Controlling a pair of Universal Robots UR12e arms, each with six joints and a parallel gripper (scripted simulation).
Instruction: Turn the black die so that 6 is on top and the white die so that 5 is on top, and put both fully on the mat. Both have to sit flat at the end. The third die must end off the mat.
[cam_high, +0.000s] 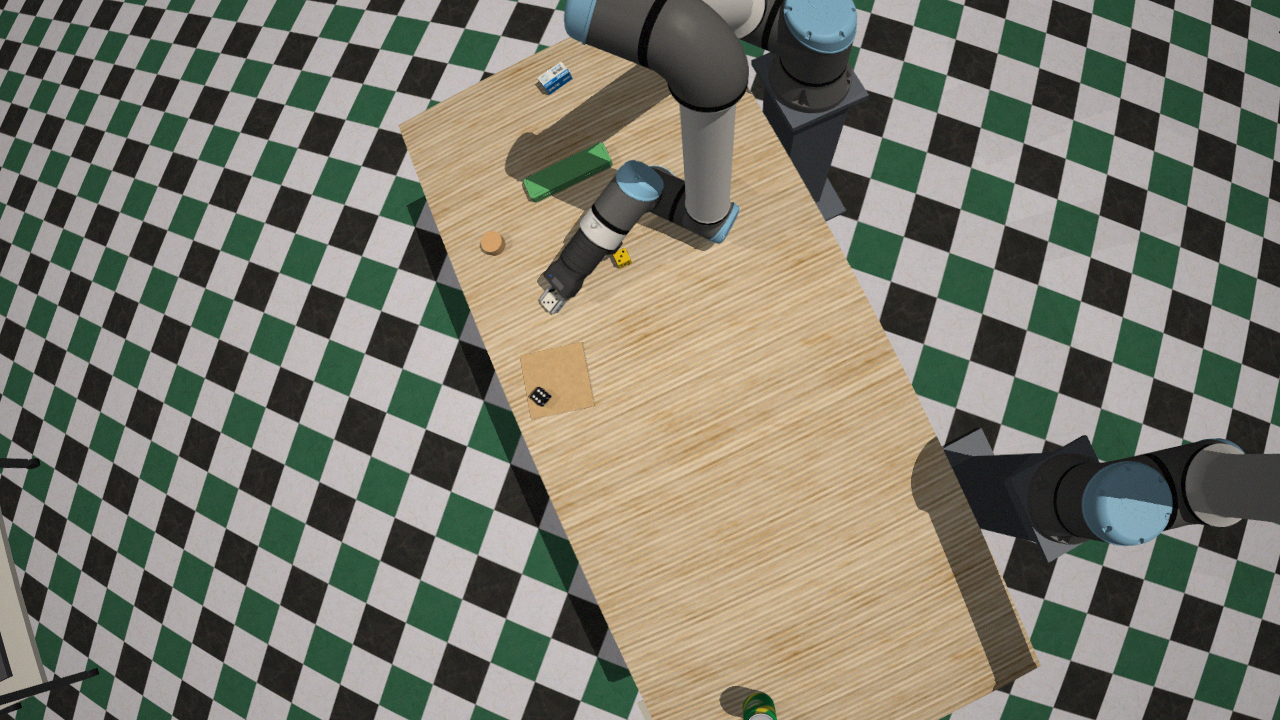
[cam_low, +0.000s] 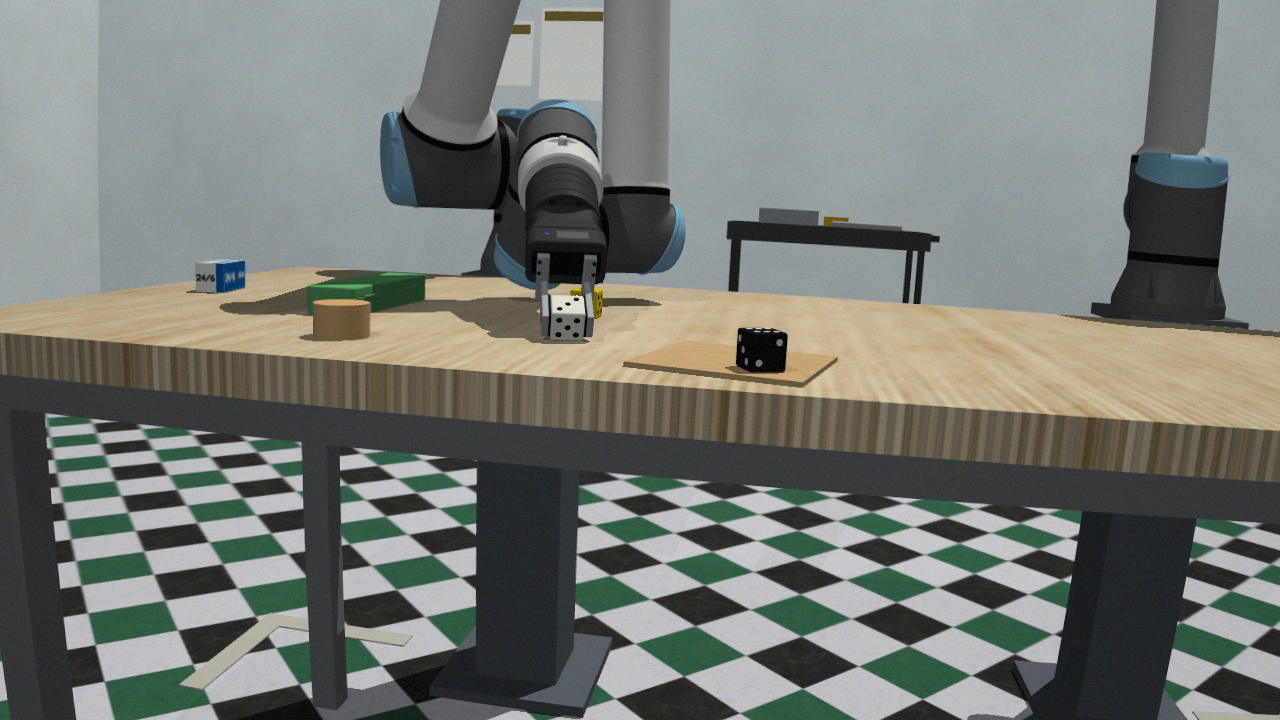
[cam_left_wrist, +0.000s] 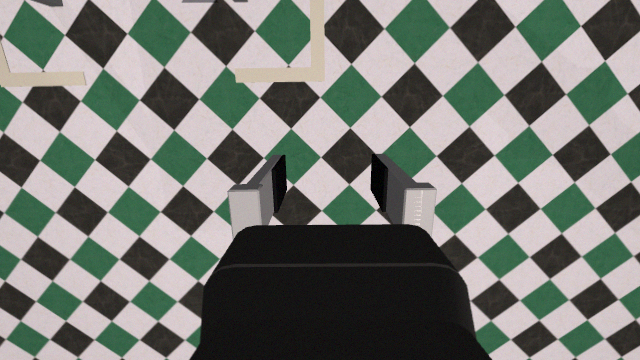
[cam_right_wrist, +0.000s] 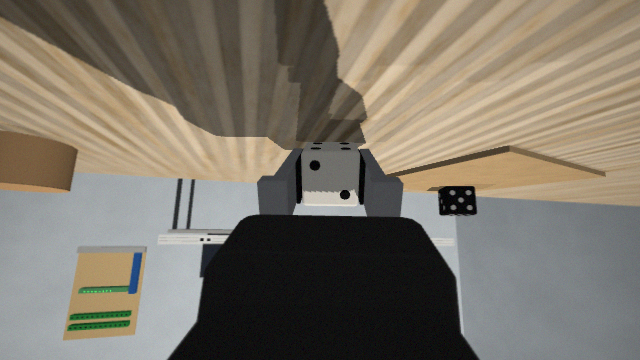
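Observation:
The white die is right at my right hand. From my right hand the other things lie so: brown cylinder 6 cm ahead, 19 cm to the right, 1 cm below; yellow die 17 cm behind, 1 cm to the right, 1 cm below; tan mat 8 cm ahead, 15 cm to the left, 2 cm below.

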